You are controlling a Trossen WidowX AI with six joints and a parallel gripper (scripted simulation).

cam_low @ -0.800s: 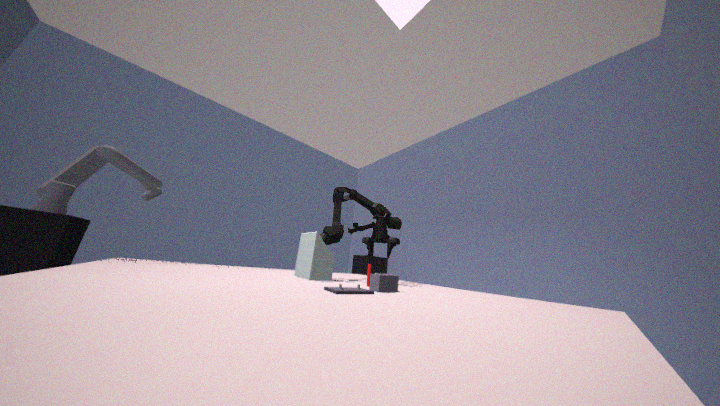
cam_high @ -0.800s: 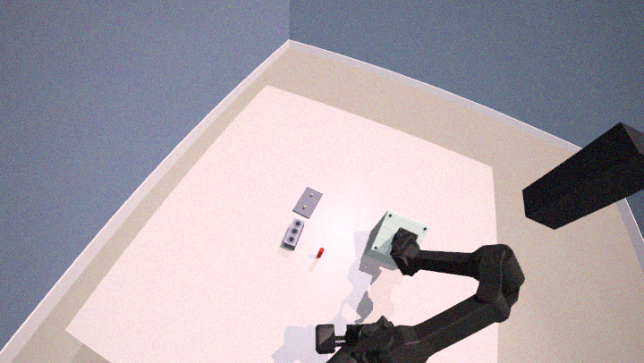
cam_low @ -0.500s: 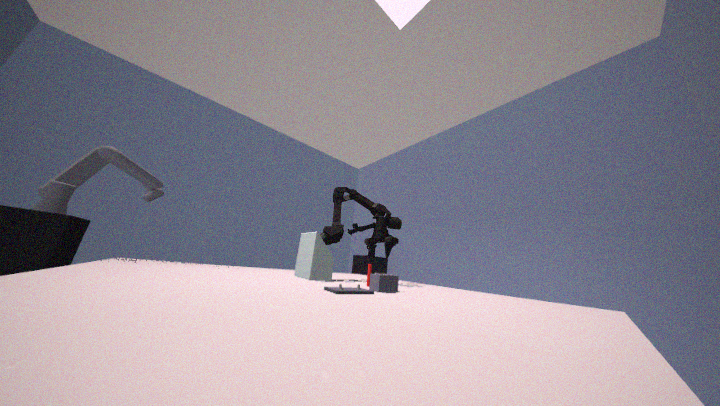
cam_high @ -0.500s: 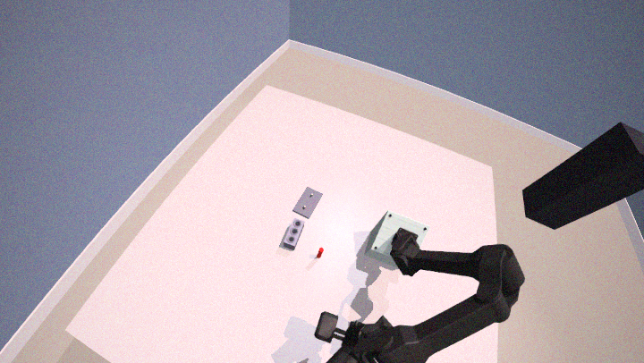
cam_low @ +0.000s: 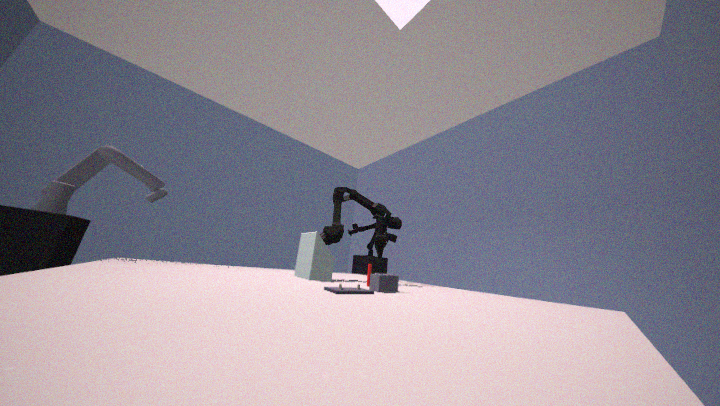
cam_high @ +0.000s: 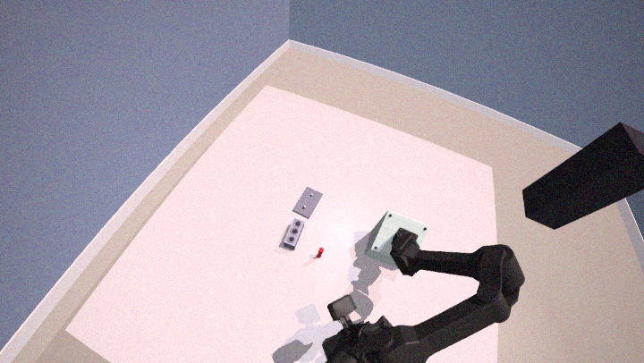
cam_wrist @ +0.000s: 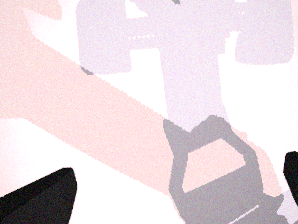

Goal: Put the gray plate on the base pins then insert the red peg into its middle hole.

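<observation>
Right now the gray plate is 260 mm ahead of my gripper tip, 230 mm to the right of it and 80 mm below it. Round my gripper tip: base 270 mm ahead, 370 mm to the right, 110 mm below; then red peg 150 mm ahead, 200 mm to the right, 70 mm below.
</observation>
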